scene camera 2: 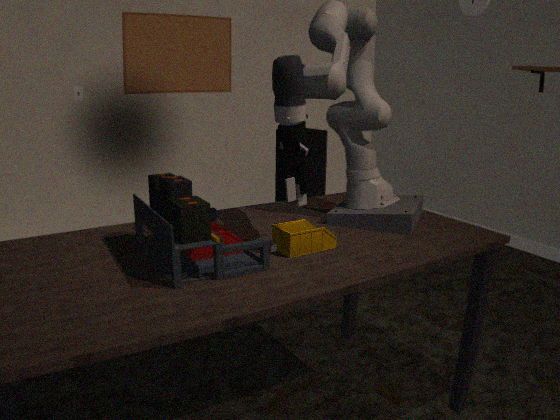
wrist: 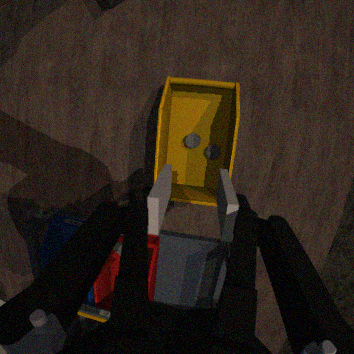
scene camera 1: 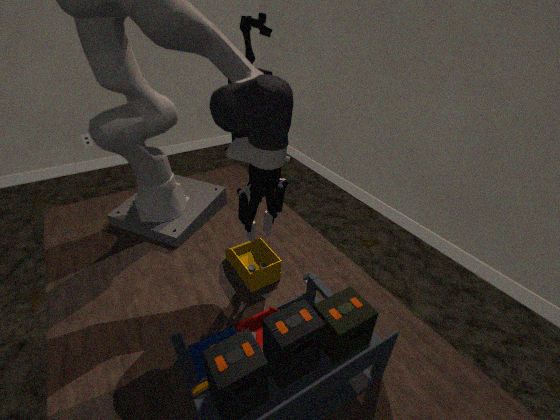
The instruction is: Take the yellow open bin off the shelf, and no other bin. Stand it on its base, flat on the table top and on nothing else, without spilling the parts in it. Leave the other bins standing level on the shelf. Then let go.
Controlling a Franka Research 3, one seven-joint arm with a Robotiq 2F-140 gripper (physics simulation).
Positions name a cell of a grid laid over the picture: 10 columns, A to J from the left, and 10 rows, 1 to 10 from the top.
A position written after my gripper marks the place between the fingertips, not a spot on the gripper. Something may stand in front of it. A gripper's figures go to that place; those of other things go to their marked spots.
My gripper (wrist: F6): 21 cm from the lens. A yellow bin (wrist: F4): 35 cm from the lens. A red bin (wrist: C9): 47 cm from the lens. A blue bin (wrist: B7) is 48 cm from the lens. The marked spots on the yellow bin and the red bin are 38 cm apart.
